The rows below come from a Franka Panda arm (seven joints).
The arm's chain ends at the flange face. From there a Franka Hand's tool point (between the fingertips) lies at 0.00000 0.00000 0.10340 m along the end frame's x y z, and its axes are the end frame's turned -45 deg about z.
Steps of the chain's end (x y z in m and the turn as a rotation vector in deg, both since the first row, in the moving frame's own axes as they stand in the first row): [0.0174, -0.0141, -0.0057, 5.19, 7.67, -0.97]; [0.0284, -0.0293, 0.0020, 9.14, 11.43, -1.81]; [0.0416, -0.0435, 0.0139, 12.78, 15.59, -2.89]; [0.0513, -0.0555, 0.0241, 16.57, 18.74, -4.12]
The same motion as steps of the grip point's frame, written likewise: [0.0386, 0.0053, -0.0070, -1.75, 9.09, -0.97]; [0.0668, 0.0018, -0.0014, -1.62, 14.55, -1.81]; [0.0957, 0.0013, 0.0076, -1.99, 20.06, -2.89]; [0.1192, -0.0019, 0.0144, -1.53, 24.97, -4.12]
